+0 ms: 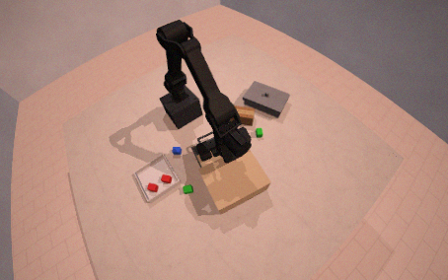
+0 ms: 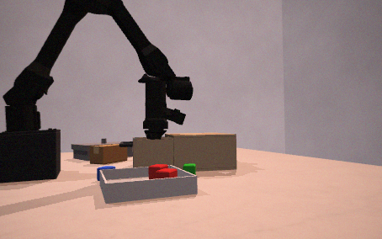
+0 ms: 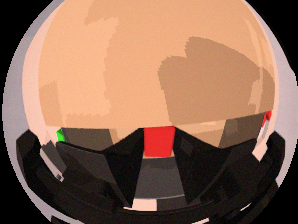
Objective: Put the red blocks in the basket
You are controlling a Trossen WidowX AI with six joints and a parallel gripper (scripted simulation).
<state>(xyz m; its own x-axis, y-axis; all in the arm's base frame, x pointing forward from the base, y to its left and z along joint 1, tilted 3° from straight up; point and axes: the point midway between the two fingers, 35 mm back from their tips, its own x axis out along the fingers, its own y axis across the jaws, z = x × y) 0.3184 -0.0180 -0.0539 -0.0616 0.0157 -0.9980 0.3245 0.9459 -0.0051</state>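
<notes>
The drawer is 3 cm below my hand, 2 cm to the right of it and 1 cm behind it. From my hand the other things lie so: small brown box: 18 cm to the left, 10 cm behind, 3 cm below; tan drawer cabinet: 7 cm ahead, 4 cm to the right, 2 cm below; blue block: 16 cm behind, 13 cm to the right, 5 cm below.
</notes>
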